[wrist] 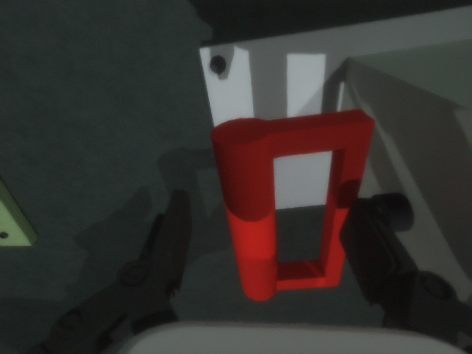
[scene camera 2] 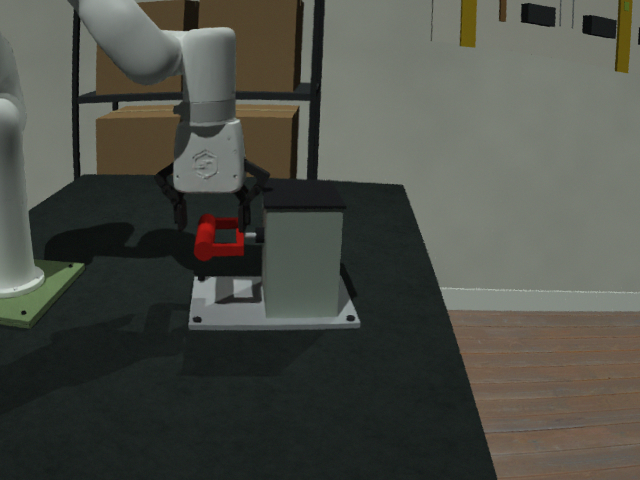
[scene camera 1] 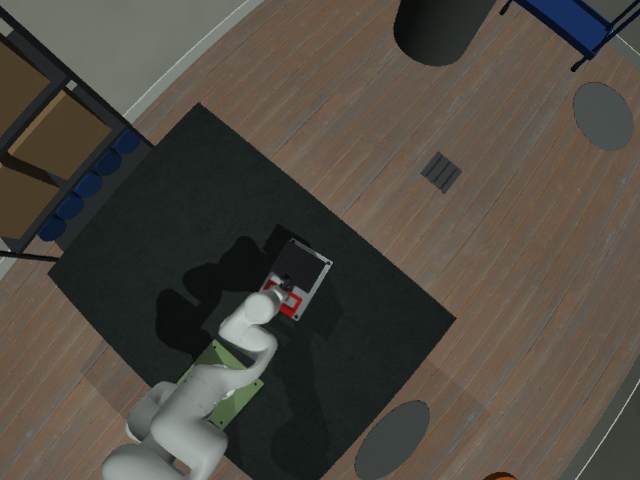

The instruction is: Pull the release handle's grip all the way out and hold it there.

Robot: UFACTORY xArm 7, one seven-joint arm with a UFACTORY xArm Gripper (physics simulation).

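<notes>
The red release handle (scene camera 1: 288, 311) (scene camera 2: 204, 237) (wrist: 255, 240) has a thick round grip bar joined by two side arms to a flat crossbar. A short metal shaft (scene camera 2: 250, 235) runs from the crossbar into a black collar (scene camera 2: 260, 235) on the pale housing (scene camera 2: 302, 263) (wrist: 415, 120). My gripper (scene camera 2: 211, 227) (wrist: 268, 213) is open and points down, with its fingers on either side of the handle. One finger is outside the round grip. The other overlaps the crossbar and shaft in view, close to the housing; whether it touches them is unclear. The arm partly hides the handle in scene camera 1.
The housing has a black top (scene camera 1: 299, 266) and stands on a light base plate (scene camera 1: 315, 289) (scene camera 2: 204, 299) (wrist: 232, 102) with dark bolts. This sits on a dark table top (scene camera 2: 310, 403). The arm stands on a green plate (scene camera 1: 235, 408) (scene camera 2: 51, 294). A shelf with cardboard boxes is behind.
</notes>
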